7 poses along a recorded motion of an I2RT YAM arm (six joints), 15 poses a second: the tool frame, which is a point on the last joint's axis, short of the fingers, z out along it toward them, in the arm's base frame.
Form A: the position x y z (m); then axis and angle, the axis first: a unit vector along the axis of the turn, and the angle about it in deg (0 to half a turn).
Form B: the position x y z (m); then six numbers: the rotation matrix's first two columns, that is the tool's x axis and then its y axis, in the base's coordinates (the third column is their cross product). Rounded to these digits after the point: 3 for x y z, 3 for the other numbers.
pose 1, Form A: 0.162, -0.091, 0.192, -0.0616, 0.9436, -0.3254, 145.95
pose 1, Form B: 0.162, -0.091, 0.192, -0.822, -0.288, -0.492, 0.076, 0.799, -0.596
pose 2, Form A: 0.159, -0.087, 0.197, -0.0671, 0.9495, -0.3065, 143.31
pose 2, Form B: 0.159, -0.087, 0.197, -0.794, -0.298, -0.530, 0.068, 0.823, -0.564
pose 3, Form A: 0.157, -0.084, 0.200, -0.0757, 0.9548, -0.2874, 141.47
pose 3, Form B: 0.157, -0.084, 0.200, -0.772, -0.308, -0.556, 0.050, 0.843, -0.536
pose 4, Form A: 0.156, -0.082, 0.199, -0.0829, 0.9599, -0.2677, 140.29
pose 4, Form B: 0.156, -0.082, 0.199, -0.757, -0.312, -0.574, 0.030, 0.861, -0.508
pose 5, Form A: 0.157, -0.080, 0.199, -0.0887, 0.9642, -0.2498, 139.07
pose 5, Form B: 0.157, -0.080, 0.199, -0.742, -0.314, -0.593, 0.014, 0.877, -0.481
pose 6, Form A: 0.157, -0.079, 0.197, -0.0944, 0.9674, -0.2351, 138.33
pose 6, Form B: 0.157, -0.079, 0.197, -0.731, -0.316, -0.604, -0.003, 0.888, -0.460
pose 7, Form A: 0.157, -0.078, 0.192, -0.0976, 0.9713, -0.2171, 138.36
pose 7, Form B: 0.157, -0.078, 0.192, -0.731, -0.310, -0.608, -0.021, 0.901, -0.433
